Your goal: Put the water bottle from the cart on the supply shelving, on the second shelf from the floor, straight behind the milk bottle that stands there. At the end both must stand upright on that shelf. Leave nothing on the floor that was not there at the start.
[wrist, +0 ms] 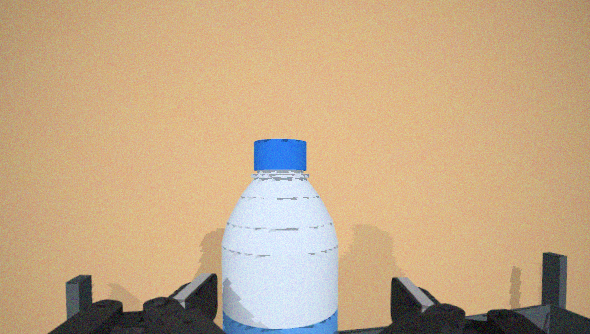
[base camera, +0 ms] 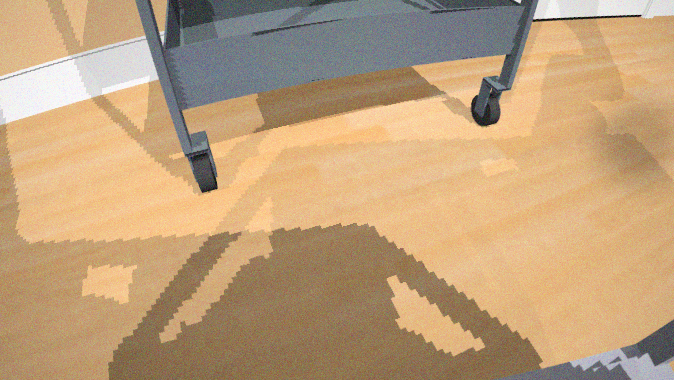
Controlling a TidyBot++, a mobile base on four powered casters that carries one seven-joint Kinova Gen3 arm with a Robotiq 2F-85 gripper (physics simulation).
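Frame: origin at the arm's base, x ahead, y left, z up, level; millimetres.
Where they show: gripper, fingertip midpoint: (wrist: 303, 295).
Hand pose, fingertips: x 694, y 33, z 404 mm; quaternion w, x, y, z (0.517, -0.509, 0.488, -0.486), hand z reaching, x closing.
Observation:
After its pixels a point has its place.
The water bottle (wrist: 280, 235) {x 687, y 43, z 435 mm}, white with a blue cap and a blue band low down, stands upright in the wrist view. Its lower part is cut off by the view's bottom edge. My gripper (wrist: 303, 295) {x 694, y 33, z 404 mm} is open, with a finger on each side of the bottle in the view; the left finger appears closer to it than the right. The grey cart (base camera: 340, 55) {x 477, y -46, z -239 mm} (wrist: 554, 280) {x 853, y -211, z 358 mm} shows its lower tray, legs and casters in the base camera view, and two corner posts in the wrist view. The supply shelving and the milk bottle do not show in either view.
A tan wall (wrist: 150, 100) {x 793, y 176, z 532 mm} is behind the bottle. In the base camera view, the cart's front casters (base camera: 204, 170) {x 432, y 121, z -354 mm} (base camera: 485, 107) {x 538, y -273, z -358 mm} rest on the wooden floor (base camera: 575, 225) {x 334, y -338, z -397 mm}, and a white baseboard (base camera: 120, 65) {x 734, y 339, z -348 mm} runs behind the cart at the left. Large shadows lie across the floor.

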